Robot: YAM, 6 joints.
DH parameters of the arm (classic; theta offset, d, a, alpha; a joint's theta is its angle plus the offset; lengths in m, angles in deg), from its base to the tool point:
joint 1: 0 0.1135 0.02 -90
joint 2: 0 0 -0.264 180
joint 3: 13.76 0 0.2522 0
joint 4: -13.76 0 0.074 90
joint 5: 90 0 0 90
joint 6: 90 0.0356 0 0
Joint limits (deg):
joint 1: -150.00..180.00
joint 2: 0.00..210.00
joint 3: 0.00..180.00
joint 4: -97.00..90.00
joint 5: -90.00..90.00
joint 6: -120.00..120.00
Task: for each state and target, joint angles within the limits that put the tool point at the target. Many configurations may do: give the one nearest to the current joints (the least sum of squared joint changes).
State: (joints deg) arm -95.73 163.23 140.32 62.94 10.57 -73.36
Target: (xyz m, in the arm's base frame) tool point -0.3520 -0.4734 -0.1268
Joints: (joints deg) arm -126.19 197.33 150.45 34.27 7.43 -73.36
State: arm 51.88 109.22 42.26 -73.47 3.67 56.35
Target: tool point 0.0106 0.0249 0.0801
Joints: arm 59.73 114.86 11.85 -66.06 -5.47 56.35
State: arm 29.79 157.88 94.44 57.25 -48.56 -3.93
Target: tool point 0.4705 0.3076 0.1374
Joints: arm 30.52 150.26 105.68 57.58 -47.12 -3.93
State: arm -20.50 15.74 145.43 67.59 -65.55 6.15
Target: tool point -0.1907 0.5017 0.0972
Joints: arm -65.62 1.43 156.00 84.23 -69.56 6.15
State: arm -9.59 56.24 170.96 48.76 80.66 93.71
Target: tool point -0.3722 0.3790 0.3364
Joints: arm -49.08 29.41 173.09 38.64 67.92 93.71
